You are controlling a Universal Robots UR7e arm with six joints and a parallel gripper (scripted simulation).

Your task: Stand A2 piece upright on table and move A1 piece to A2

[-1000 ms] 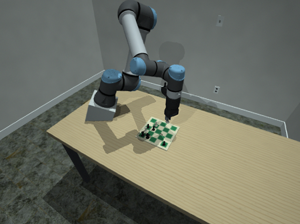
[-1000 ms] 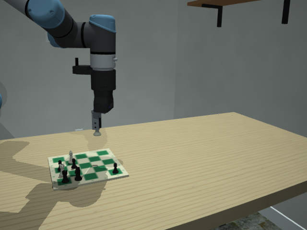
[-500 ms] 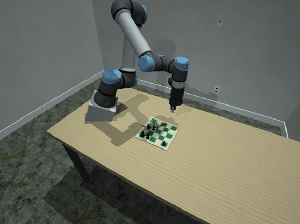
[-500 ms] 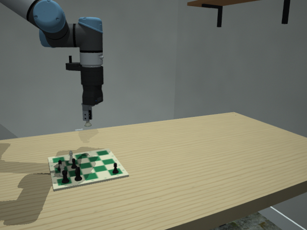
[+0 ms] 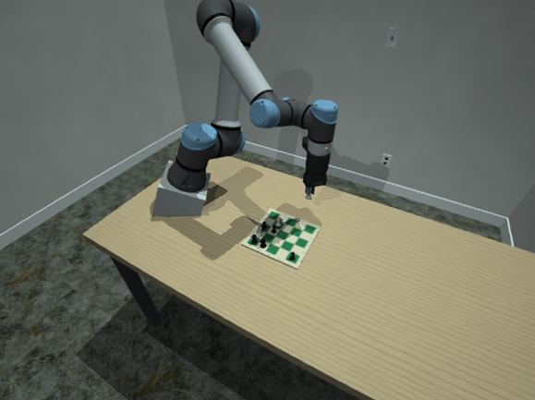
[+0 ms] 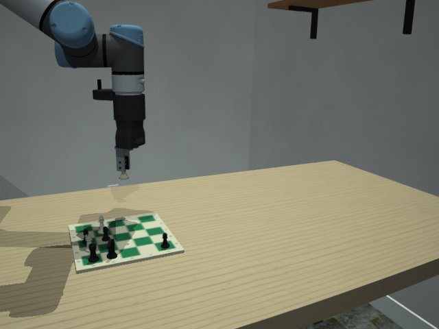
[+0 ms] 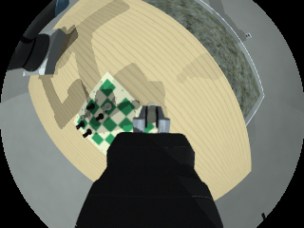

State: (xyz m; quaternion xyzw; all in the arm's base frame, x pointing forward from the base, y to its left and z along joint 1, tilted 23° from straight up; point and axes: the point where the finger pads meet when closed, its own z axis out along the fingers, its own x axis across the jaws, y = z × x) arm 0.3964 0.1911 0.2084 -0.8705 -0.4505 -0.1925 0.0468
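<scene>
Right now the chessboard is 10 mm behind my hand, 140 mm to the right of it and 140 mm below it. From my hand the other things lie so: white chess piece (10 mm below).
</scene>
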